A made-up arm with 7 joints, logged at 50 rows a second.
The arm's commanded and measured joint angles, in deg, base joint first. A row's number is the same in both.
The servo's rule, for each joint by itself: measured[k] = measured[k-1] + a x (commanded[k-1-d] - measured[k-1]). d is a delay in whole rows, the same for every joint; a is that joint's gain. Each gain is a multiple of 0.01, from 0.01 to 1. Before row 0 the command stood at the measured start. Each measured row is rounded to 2 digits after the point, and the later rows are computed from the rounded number. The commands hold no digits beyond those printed.
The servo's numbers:
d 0
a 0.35 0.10 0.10 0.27 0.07 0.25 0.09
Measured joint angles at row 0: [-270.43 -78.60 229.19 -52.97 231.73 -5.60 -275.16]
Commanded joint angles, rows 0 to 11: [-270.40 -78.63 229.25 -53.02 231.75 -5.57 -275.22]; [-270.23 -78.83 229.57 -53.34 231.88 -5.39 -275.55]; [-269.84 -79.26 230.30 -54.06 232.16 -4.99 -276.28]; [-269.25 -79.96 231.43 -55.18 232.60 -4.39 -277.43]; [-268.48 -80.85 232.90 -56.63 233.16 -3.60 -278.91]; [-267.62 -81.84 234.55 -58.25 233.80 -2.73 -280.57]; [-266.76 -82.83 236.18 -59.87 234.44 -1.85 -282.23]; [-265.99 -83.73 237.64 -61.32 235.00 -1.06 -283.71]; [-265.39 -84.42 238.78 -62.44 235.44 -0.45 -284.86]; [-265.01 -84.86 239.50 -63.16 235.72 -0.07 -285.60]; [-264.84 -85.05 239.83 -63.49 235.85 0.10 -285.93]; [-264.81 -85.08 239.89 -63.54 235.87 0.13 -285.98]
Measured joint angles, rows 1 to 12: [-270.42 -78.60 229.20 -52.98 231.73 -5.59 -275.17]; [-270.35 -78.62 229.24 -53.08 231.74 -5.54 -275.20]; [-270.17 -78.68 229.35 -53.34 231.77 -5.40 -275.30]; [-269.85 -78.81 229.56 -53.84 231.83 -5.15 -275.49]; [-269.37 -79.01 229.89 -54.59 231.92 -4.76 -275.80]; [-268.76 -79.29 230.36 -55.58 232.05 -4.25 -276.23]; [-268.06 -79.64 230.94 -56.74 232.22 -3.65 -276.77]; [-267.34 -80.05 231.61 -57.98 232.41 -3.00 -277.39]; [-266.66 -80.49 232.33 -59.18 232.62 -2.36 -278.06]; [-266.08 -80.93 233.05 -60.25 232.84 -1.79 -278.74]; [-265.65 -81.34 233.73 -61.12 233.05 -1.32 -279.39]; [-265.36 -81.71 234.35 -61.77 233.25 -0.96 -279.98]
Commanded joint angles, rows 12 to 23: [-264.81 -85.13 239.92 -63.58 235.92 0.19 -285.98]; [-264.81 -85.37 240.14 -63.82 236.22 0.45 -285.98]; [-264.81 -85.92 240.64 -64.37 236.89 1.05 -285.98]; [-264.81 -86.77 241.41 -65.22 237.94 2.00 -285.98]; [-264.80 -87.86 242.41 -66.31 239.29 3.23 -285.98]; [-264.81 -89.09 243.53 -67.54 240.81 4.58 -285.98]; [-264.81 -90.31 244.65 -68.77 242.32 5.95 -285.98]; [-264.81 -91.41 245.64 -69.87 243.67 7.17 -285.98]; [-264.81 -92.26 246.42 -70.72 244.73 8.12 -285.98]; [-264.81 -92.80 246.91 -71.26 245.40 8.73 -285.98]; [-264.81 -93.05 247.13 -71.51 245.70 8.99 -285.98]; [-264.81 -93.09 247.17 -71.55 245.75 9.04 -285.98]
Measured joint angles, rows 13 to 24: [-265.17 -82.05 234.91 -62.26 233.44 -0.67 -280.52]; [-265.04 -82.38 235.43 -62.68 233.63 -0.39 -281.01]; [-264.96 -82.73 235.95 -63.14 233.86 -0.03 -281.46]; [-264.91 -83.13 236.50 -63.70 234.15 0.48 -281.87]; [-264.87 -83.60 237.09 -64.40 234.51 1.17 -282.24]; [-264.85 -84.15 237.73 -65.25 234.95 2.02 -282.58]; [-264.84 -84.77 238.42 -66.20 235.47 3.00 -282.89]; [-264.83 -85.43 239.14 -67.19 236.04 4.04 -283.17]; [-264.82 -86.11 239.87 -68.14 236.65 5.06 -283.42]; [-264.82 -86.78 240.57 -68.98 237.26 5.98 -283.65]; [-264.82 -87.41 241.23 -69.66 237.85 6.73 -283.86]; [-264.82 -87.98 241.82 -70.17 238.40 7.31 -284.05]
